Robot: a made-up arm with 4 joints.
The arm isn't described. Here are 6 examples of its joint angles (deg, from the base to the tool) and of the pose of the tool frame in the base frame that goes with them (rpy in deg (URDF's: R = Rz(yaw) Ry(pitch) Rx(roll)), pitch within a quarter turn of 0, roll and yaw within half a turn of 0; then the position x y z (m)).
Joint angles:
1: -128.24 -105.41 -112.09 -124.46
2: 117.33 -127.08 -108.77 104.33
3: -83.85 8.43 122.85 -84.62
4: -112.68 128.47 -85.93 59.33
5: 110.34 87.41 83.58 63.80
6: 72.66 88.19 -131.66 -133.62
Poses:
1: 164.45 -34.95 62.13 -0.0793 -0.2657 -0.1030
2: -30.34 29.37 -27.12 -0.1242 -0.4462 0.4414
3: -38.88 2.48 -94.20 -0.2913 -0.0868 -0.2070
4: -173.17 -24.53 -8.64 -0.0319 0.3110 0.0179
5: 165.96 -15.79 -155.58 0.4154 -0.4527 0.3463
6: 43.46 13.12 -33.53 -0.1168 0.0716 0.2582
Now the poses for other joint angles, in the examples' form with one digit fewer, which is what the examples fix.
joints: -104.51 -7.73 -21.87 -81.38
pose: 126.7 -8.9 -87.7 0.112 -0.106 -0.125
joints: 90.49 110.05 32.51 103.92
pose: 123.2 -12.2 -167.5 0.277 -0.391 0.090
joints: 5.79 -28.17 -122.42 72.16
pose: -122.2 -43.7 97.6 -0.278 -0.498 0.505
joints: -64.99 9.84 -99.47 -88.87
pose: 164.9 -4.4 -100.0 -0.113 -0.095 0.065
